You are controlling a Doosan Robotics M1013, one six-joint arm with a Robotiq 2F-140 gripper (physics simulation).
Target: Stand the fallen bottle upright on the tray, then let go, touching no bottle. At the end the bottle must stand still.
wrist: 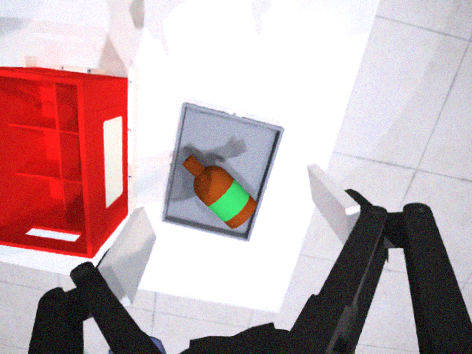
The picture shows: my gripper and a pale panel.
